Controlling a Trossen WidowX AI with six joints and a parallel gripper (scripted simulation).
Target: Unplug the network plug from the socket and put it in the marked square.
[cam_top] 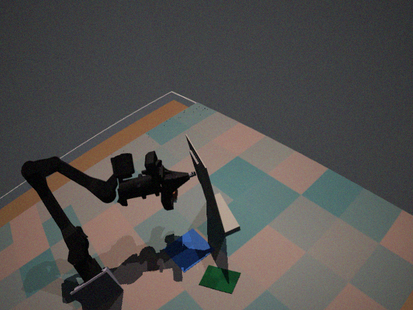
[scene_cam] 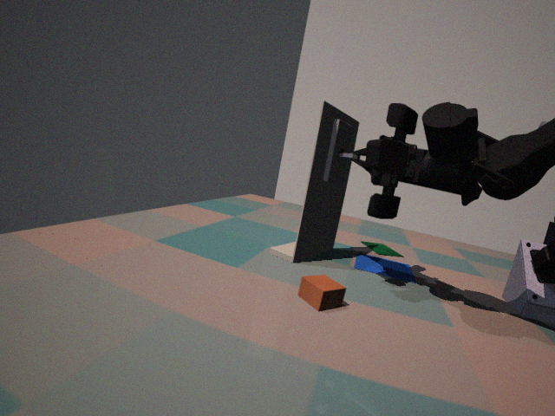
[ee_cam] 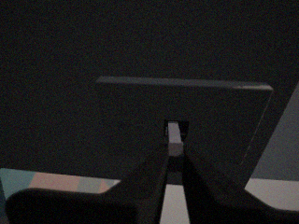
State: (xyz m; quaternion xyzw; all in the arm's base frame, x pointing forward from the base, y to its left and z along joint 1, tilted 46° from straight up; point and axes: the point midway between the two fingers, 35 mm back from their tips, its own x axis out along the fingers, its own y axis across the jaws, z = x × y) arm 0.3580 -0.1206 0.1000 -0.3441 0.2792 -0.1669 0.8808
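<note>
My gripper tip is 20 cm above the blue marked square, 11 cm past it and 4 cm to the left of it. The rest, counted from my gripper tip: grey network plug 1 cm ahead; orange block 19 cm to the left, 19 cm below, 1 cm ahead; upright panel 8 cm below, 4 cm ahead, 2 cm to the right.
</note>
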